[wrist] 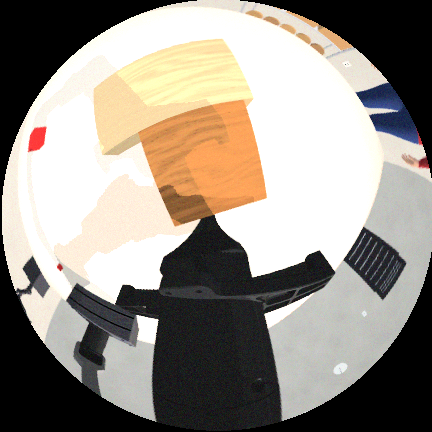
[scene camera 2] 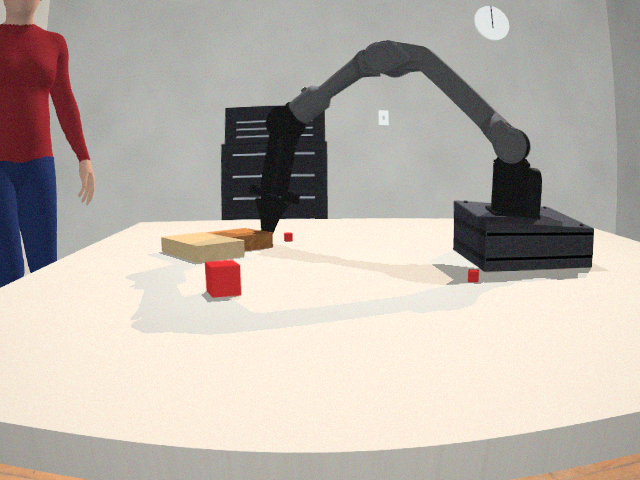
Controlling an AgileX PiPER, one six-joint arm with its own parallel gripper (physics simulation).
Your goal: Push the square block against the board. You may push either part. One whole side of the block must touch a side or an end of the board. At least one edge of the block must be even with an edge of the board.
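The orange-brown square block (scene camera 2: 257,240) (wrist: 225,160) lies flat. Its far side in the wrist view meets the long side of the pale wooden board (scene camera 2: 203,246) (wrist: 185,70), with no gap that I can see. In that view the block's right edge is close to the board's right end, apparently set in very slightly; exact evenness is hard to tell. The board reaches well past the block on the left. My gripper (scene camera 2: 267,230) (wrist: 210,221) is shut and empty, pointing down, its tips at the block's near side, opposite the board. The lower ends of the tips are partly hidden.
A larger red cube (scene camera 2: 223,279) (wrist: 37,139) stands apart from the board. A small red cube (scene camera 2: 287,236) is beyond the block, and another (scene camera 2: 473,275) (wrist: 60,267) is by the robot base (scene camera 2: 537,248) (wrist: 102,315). A person (scene camera 2: 31,103) stands behind the table at left.
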